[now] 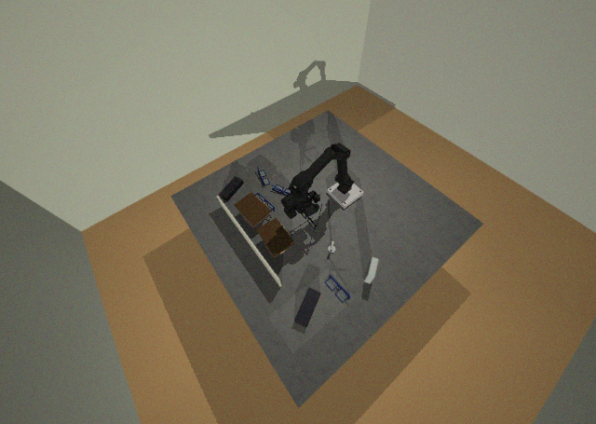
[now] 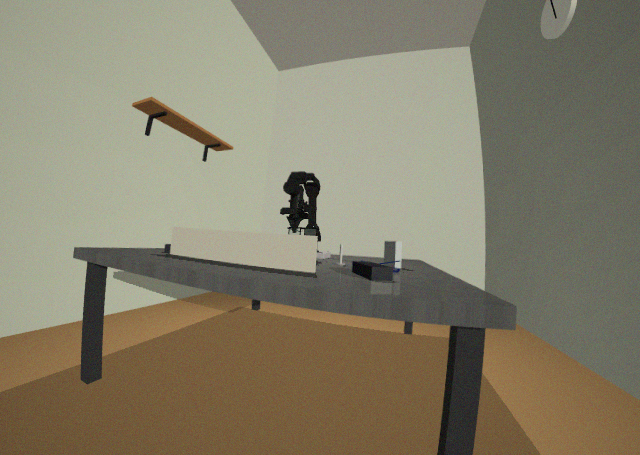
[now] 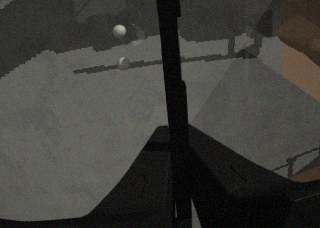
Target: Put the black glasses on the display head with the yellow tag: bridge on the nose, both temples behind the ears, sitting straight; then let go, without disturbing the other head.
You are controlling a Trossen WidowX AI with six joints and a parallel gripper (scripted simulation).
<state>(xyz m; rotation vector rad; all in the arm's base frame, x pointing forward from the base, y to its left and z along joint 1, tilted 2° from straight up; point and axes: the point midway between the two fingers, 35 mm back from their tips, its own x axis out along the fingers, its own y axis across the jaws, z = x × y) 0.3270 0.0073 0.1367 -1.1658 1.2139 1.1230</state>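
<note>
My gripper tip is now 210 mm to the right of the white stand, 100 mm above it and 10 mm past it. From my gripper tip the other things lie so: brown head 160 mm ahead, 70 mm below; then long white board 290 mm ahead, 110 mm to the right, 70 mm below; then white box 430 mm to the left, 70 mm below, 60 mm behind.
</note>
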